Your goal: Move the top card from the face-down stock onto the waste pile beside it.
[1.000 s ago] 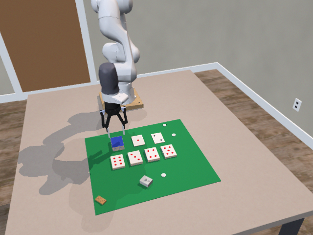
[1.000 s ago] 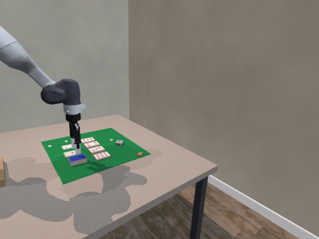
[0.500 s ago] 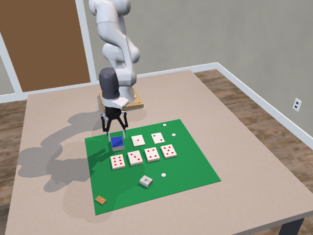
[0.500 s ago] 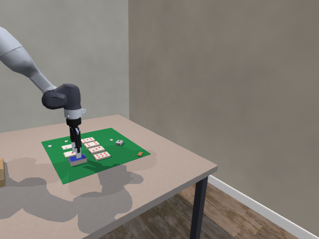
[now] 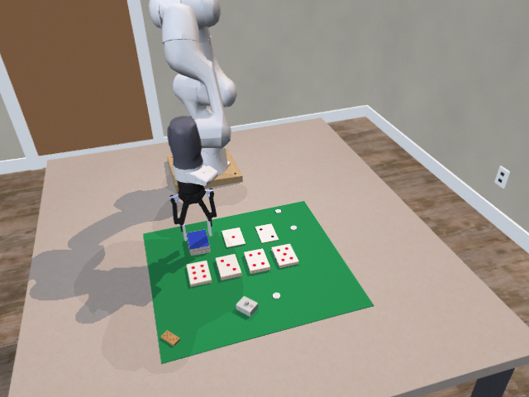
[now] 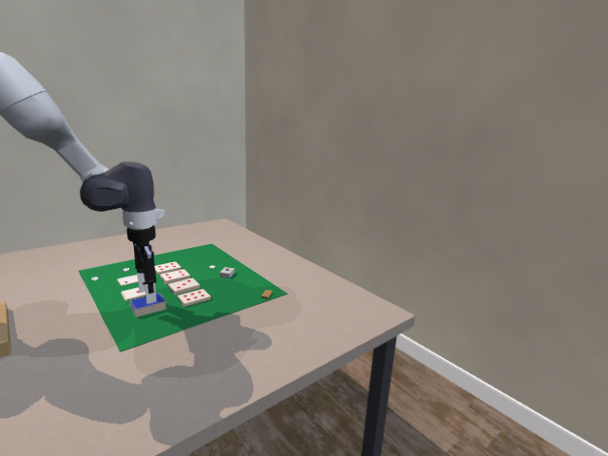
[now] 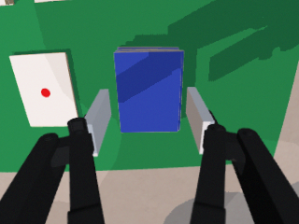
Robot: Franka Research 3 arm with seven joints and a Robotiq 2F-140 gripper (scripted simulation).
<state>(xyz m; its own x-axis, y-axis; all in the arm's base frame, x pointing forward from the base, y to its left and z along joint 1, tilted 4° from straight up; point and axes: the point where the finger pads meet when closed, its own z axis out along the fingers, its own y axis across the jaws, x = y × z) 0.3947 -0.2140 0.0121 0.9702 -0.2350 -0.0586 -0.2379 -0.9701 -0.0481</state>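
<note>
Right now my hand is 40 mm above the blue-backed card. Round my hand: green mat 170 mm ahead, 90 mm to the left, 80 mm below; then grey block 320 mm ahead, 10 mm to the left, 50 mm below.
</note>
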